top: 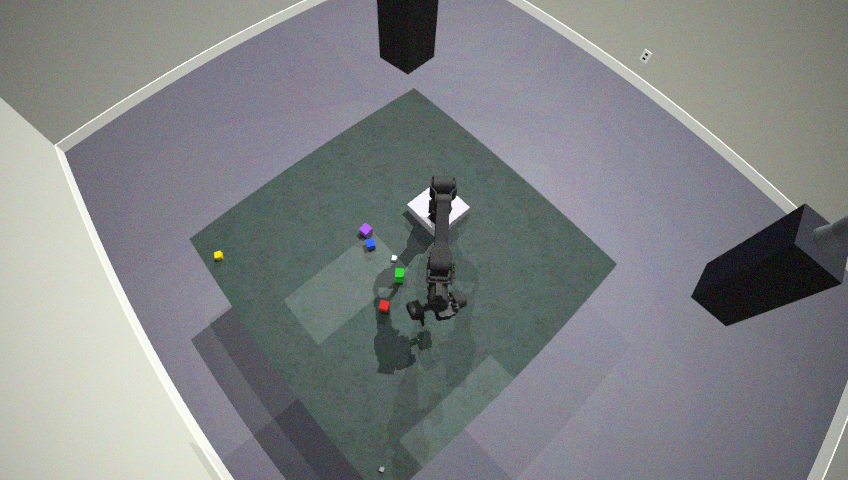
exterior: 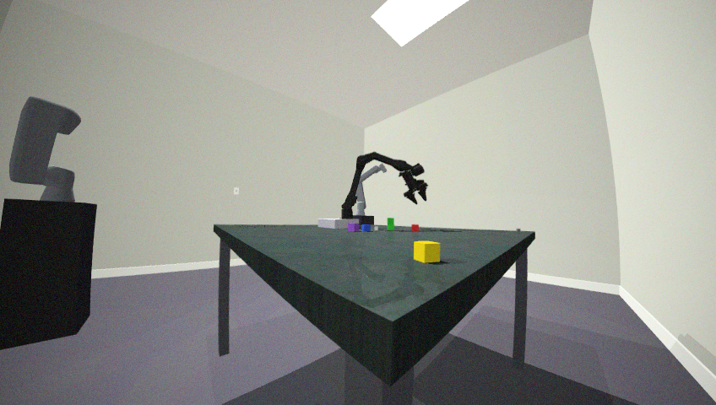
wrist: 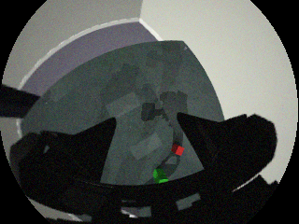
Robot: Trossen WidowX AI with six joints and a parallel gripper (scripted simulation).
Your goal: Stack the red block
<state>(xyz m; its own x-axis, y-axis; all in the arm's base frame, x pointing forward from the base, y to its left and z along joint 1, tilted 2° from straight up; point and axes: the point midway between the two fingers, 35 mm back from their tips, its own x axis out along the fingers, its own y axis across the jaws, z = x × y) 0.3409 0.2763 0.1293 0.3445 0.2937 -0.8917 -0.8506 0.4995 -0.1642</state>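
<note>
Now: gripper tip 20 cm to the left of the red block, 15 cm above it and 5 cm short of it. Round my gripper tip: blue block: 41 cm to the right, 15 cm below, 9 cm behind; tiny white cube: 30 cm to the right, 15 cm below, 12 cm behind; purple block: 47 cm to the right, 14 cm below, 12 cm behind.
</note>
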